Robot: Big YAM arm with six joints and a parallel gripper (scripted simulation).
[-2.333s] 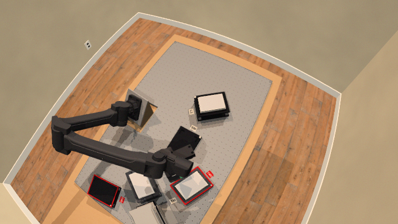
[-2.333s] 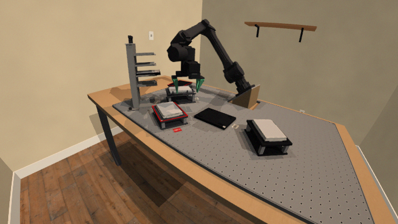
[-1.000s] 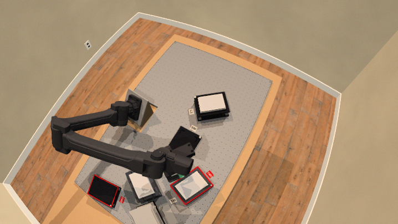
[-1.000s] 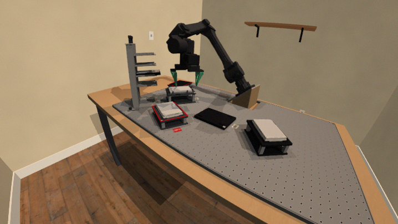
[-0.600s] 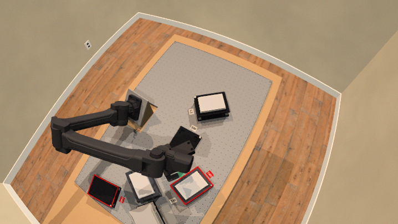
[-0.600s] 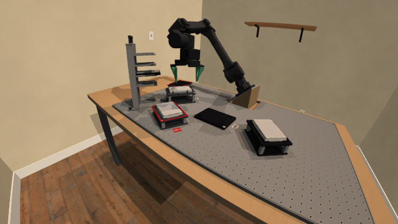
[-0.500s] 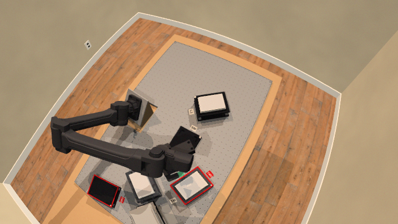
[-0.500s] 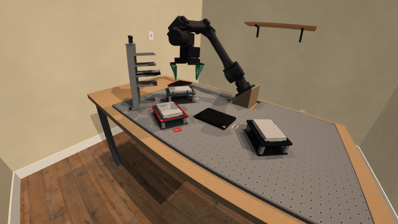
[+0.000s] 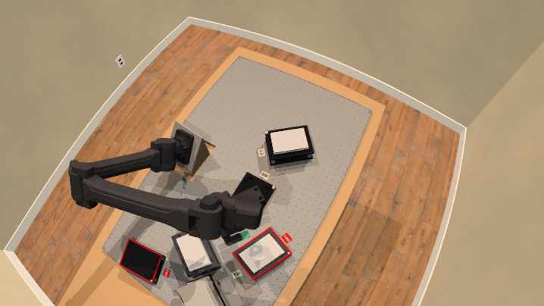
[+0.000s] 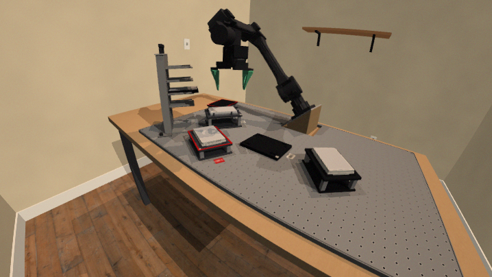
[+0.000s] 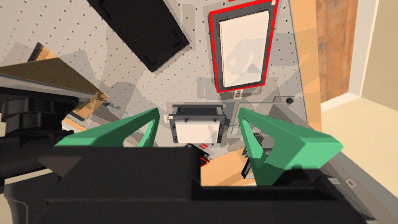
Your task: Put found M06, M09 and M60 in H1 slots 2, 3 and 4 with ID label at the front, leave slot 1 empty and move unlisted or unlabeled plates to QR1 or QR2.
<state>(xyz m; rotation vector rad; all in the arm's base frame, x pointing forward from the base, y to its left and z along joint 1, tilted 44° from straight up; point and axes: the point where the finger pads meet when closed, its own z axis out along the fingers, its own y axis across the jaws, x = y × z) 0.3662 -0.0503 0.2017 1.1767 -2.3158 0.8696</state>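
Now: the grey regrip nest 15 cm below my hand, 14 cm to the right of it and 10 cm behind it. Round my hand: flat black recovery nest N6 (20 cm below, 14 cm to the left, 4 cm behind); H1 deck label (21 cm below, 13 cm to the right, 6 cm ahead); dark plate (24 cm to the right, 4 cm ahead, 3 cm below).
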